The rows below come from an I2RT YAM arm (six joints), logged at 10 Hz.
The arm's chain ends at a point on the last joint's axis. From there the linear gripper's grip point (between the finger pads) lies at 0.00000 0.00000 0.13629 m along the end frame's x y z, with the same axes.
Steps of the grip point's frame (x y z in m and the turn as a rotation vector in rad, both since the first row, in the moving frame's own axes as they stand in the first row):
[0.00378, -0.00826, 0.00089, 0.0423, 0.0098, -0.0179]
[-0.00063, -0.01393, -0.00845, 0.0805, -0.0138, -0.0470]
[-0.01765, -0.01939, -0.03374, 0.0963, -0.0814, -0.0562]
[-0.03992, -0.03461, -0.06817, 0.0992, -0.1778, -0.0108]
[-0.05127, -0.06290, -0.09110, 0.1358, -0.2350, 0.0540]
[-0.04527, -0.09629, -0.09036, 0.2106, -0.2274, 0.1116]
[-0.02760, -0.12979, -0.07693, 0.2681, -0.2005, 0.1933]
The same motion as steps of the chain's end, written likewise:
[0.00250, -0.00249, 0.00102, 0.0423, 0.0098, -0.0179]
[0.00151, -0.00302, -0.00800, 0.0805, -0.0138, -0.0470]
[-0.00622, -0.00662, -0.03266, 0.0963, -0.0814, -0.0562]
[-0.01578, -0.02131, -0.06535, 0.0992, -0.1778, -0.0108]
[-0.02015, -0.04377, -0.08611, 0.1358, -0.2350, 0.0540]
[-0.01642, -0.06639, -0.08387, 0.2106, -0.2274, 0.1116]
[-0.00444, -0.09155, -0.06939, 0.2681, -0.2005, 0.1933]

